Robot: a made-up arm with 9 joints. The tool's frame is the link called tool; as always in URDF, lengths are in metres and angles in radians.
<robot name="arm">
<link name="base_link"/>
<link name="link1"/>
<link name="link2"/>
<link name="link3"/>
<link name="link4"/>
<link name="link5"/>
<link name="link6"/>
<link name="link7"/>
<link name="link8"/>
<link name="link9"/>
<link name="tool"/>
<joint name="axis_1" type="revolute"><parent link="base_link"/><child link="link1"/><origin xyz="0 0 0.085" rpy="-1.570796 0 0"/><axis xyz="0 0 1"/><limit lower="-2.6" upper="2.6" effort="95" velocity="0.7"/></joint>
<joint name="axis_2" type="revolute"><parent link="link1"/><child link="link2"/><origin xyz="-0.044 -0.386 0.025" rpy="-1.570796 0 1.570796"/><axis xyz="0 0 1"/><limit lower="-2.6" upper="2.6" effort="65" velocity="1.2"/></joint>
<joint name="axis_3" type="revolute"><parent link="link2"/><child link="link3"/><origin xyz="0.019 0.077 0.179" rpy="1.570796 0 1.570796"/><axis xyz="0 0 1"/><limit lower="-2.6" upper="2.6" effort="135" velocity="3"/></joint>
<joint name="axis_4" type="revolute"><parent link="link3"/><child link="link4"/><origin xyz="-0.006 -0.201 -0.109" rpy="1.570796 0 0"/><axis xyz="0 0 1"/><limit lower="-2.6" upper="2.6" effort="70" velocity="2.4"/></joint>
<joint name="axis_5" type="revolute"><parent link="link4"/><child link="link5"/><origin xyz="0.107 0.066 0.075" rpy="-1.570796 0 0"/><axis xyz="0 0 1"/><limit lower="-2.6" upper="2.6" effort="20" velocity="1.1"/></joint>
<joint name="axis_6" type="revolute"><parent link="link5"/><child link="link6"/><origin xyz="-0.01 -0.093 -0.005" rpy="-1.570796 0 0"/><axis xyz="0 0 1"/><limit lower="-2.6" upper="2.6" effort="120" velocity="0.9"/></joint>
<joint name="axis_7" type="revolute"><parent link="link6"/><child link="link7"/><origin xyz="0.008 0.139 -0.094" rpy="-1.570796 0 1.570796"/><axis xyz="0 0 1"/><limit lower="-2.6" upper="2.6" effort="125" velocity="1.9"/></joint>
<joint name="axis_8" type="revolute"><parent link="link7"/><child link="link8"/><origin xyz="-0.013 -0.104 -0.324" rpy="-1.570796 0 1.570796"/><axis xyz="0 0 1"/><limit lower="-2.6" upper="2.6" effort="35" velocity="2.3"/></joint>
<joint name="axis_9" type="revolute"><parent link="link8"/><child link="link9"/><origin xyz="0.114 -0.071 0.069" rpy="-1.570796 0 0"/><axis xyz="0 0 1"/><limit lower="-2.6" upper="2.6" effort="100" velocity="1.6"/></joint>
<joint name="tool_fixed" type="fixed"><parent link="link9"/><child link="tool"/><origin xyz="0.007 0.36 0.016" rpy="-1.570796 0 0"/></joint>
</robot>
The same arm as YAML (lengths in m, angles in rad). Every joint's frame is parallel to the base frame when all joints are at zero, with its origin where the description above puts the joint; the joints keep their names.
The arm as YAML. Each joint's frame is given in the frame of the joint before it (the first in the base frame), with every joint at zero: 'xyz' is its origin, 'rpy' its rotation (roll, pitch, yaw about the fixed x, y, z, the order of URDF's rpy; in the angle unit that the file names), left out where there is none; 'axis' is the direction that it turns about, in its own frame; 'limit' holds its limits. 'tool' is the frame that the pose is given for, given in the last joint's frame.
units:
  length: m
  angle: rad
joints:
  - name: axis_1
    type: revolute
    origin:
      xyz: [0.0, 0.0, 0.085]
    axis: [0.0, 1.0, 0.0]
    limit:
      lower: -2.6
      upper: 2.6
  - name: axis_2
    type: revolute
    origin:
      xyz: [-0.044, 0.025, 0.386]
    axis: [-1.0, 0.0, 0.0]
    limit:
      lower: -2.6
      upper: 2.6
  - name: axis_3
    type: revolute
    origin:
      xyz: [-0.179, -0.077, -0.019]
    axis: [0.0, 0.0, -1.0]
    limit:
      lower: -2.6
      upper: 2.6
  - name: axis_4
    type: revolute
    origin:
      xyz: [0.201, 0.006, 0.109]
    axis: [1.0, 0.0, 0.0]
    limit:
      lower: -2.6
      upper: 2.6
  - name: axis_5
    type: revolute
    origin:
      xyz: [0.075, -0.107, -0.066]
    axis: [0.0, 0.0, -1.0]
    limit:
      lower: -2.6
      upper: 2.6
  - name: axis_6
    type: revolute
    origin:
      xyz: [0.093, 0.01, 0.005]
    axis: [-1.0, 0.0, 0.0]
    limit:
      lower: -2.6
      upper: 2.6
  - name: axis_7
    type: revolute
    origin:
      xyz: [0.094, -0.008, 0.139]
    axis: [0.0, 1.0, 0.0]
    limit:
      lower: -2.6
      upper: 2.6
  - name: axis_8
    type: revolute
    origin:
      xyz: [-0.104, -0.324, -0.013]
    axis: [0.0, 0.0, -1.0]
    limit:
      lower: -2.6
      upper: 2.6
  - name: axis_9
    type: revolute
    origin:
      xyz: [0.114, 0.071, -0.069]
    axis: [0.0, -1.0, 0.0]
    limit:
      lower: -2.6
      upper: 2.6
tool:
  origin:
    xyz: [0.007, -0.016, 0.36]
    rpy: [0.0, 0.0, 0.0]

